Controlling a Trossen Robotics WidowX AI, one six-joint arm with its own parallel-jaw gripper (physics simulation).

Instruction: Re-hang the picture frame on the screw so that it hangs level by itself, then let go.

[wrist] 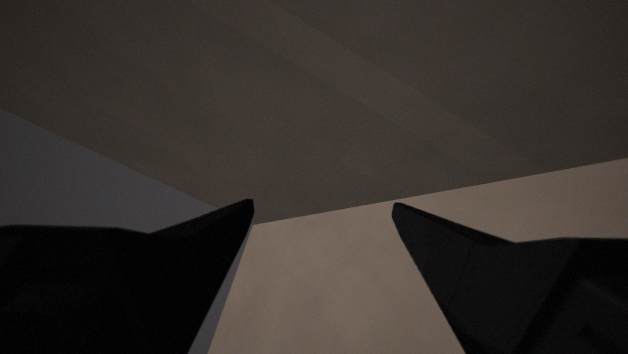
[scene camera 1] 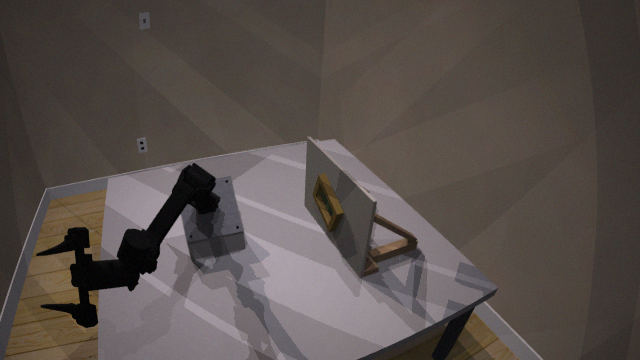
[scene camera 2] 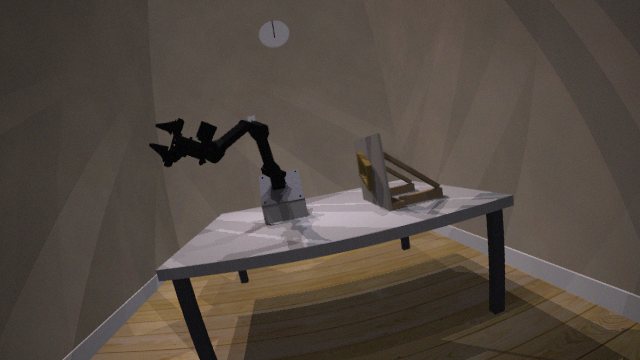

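Where they show: gripper, fingertip midpoint: (wrist: 323,207) (scene camera 1: 38,280) (scene camera 2: 152,134); arm's base, origin of the base link: (scene camera 1: 205,204) (scene camera 2: 278,184).
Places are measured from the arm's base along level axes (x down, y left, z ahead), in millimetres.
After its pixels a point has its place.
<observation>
The gold picture frame (scene camera 1: 332,193) {z 402, x -54, y -166 mm} (scene camera 2: 369,175) {z 397, x 23, y -217 mm} is against the front face of the upright grey board (scene camera 1: 359,202) {z 420, x -99, y -301 mm} (scene camera 2: 372,146) {z 420, x -99, y -269 mm}. It sits tilted relative to the board's edges, its end nearer the cameras lower. The screw does not show in either scene view. My gripper (scene camera 1: 40,280) {z -398, x -284, y -556 mm} (scene camera 2: 154,135) {z -398, x -284, y -556 mm} (wrist: 323,207) {z -398, x -284, y -556 mm} is open and empty. It is far from the frame, on the opposite side of the arm's base, raised and pointing away from the board. In the wrist view its two dark fingertips stand wide apart before the room's surfaces; the frame does not show there.
Wooden braces (scene camera 1: 392,249) {z 575, x 127, y -325 mm} (scene camera 2: 425,194) {z 604, x 140, y -331 mm} support the board from behind on the white table (scene camera 1: 300,300) {z 198, x 165, y -383 mm} (scene camera 2: 340,220) {z 219, x 165, y -346 mm}. The arm's grey base box (scene camera 1: 220,243) {z 22, x 115, y -86 mm} (scene camera 2: 285,212) {z 10, x 129, y -86 mm} stands on the table between gripper and board. A round clock (scene camera 2: 280,37) hangs on the wall.
</observation>
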